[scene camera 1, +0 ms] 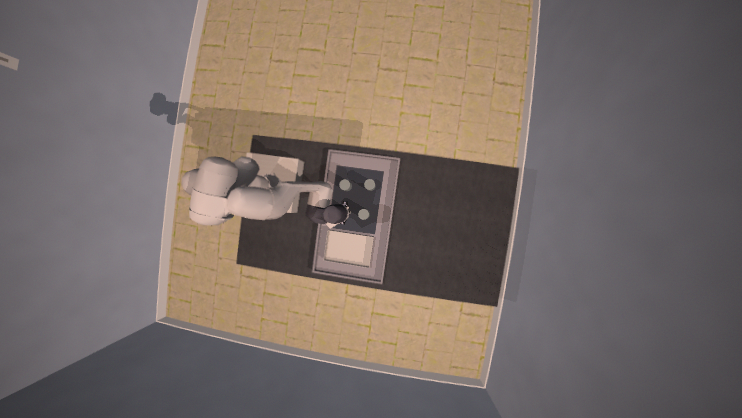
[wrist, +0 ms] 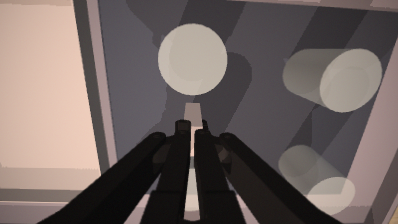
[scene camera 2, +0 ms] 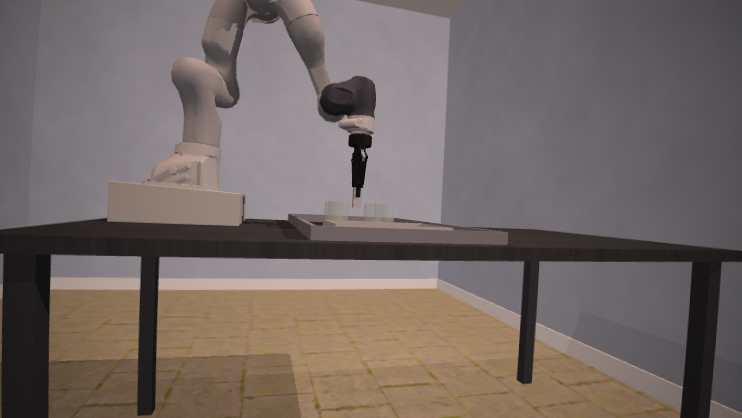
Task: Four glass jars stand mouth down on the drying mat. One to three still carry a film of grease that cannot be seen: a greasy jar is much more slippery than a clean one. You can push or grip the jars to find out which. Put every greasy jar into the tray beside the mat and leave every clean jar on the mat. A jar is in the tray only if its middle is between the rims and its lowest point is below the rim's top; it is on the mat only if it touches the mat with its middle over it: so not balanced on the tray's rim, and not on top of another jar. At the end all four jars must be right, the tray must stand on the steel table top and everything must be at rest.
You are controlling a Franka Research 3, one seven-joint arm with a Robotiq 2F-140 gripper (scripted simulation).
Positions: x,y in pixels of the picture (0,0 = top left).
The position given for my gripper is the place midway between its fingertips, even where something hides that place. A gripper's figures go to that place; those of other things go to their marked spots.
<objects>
My gripper [wrist: 192,114]: 21 cm from the lens. A pale tray [wrist: 60,147] is 37 cm from the lens. A jar [wrist: 342,80]: 24 cm from the lens. A jar [wrist: 192,59] is 18 cm from the lens. A jar [wrist: 321,183]: 29 cm from the lens.
</objects>
